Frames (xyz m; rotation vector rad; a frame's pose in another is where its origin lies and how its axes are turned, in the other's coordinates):
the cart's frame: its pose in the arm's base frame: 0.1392 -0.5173 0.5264 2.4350 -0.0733 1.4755
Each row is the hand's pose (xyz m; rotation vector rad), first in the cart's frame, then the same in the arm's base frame.
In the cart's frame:
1: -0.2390 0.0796 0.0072 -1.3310 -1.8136 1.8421
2: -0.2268 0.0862 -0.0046 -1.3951 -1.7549 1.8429
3: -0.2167 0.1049 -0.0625 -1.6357 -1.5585 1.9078
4: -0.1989 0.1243 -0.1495 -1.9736 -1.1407 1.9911
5: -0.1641 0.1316 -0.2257 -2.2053 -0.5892 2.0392
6: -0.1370 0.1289 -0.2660 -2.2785 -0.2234 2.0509
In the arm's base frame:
1: 0.0169 -0.6209 0.3319 1.0081 -2.5941 -1.1591
2: 0.0112 -0.6227 0.3492 0.9642 -2.5940 -1.0945
3: -0.0373 -0.6236 0.3871 0.7236 -2.6187 -0.9168
4: -0.1074 -0.6165 0.4446 0.3595 -2.6252 -0.5812
5: -0.1579 -0.5989 0.5095 0.0283 -2.5918 -0.1698
6: -0.1791 -0.5824 0.5500 -0.1586 -2.5508 0.0924

